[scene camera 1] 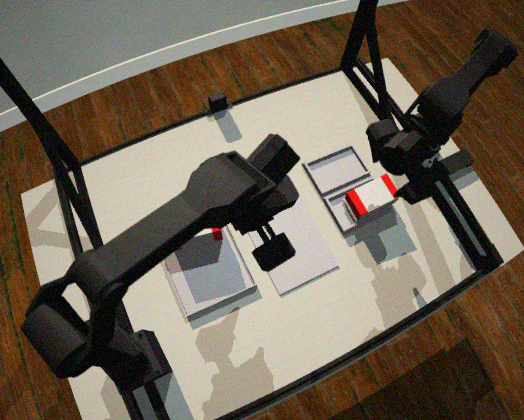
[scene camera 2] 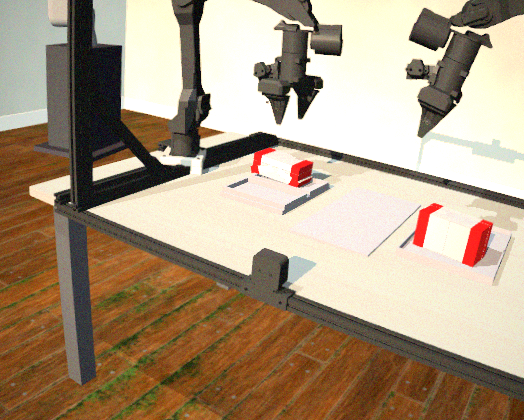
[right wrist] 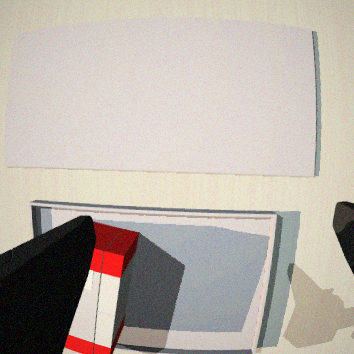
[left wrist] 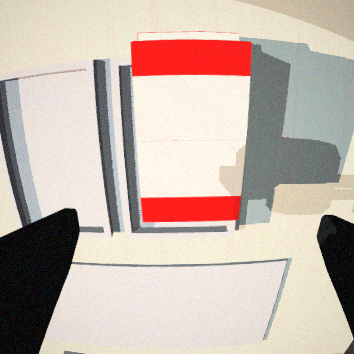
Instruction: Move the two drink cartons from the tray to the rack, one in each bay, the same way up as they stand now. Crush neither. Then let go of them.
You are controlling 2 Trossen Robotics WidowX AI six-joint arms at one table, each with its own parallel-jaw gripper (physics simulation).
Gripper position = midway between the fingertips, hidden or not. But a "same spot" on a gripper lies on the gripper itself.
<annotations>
my left gripper: scene camera 1; scene camera 2; left wrist 203, 225; not seen in the right wrist view (out of frame)
my right gripper: scene camera 1 260, 225; scene camera 2 423, 133; right wrist 218, 222; not seen in the left wrist view (out of frame)
same spot on pale grey mat: (scene camera 1: 313, 257) = (left wrist: 241, 293)
same spot on my left gripper: (scene camera 1: 375, 147) = (scene camera 2: 289, 98)
</annotations>
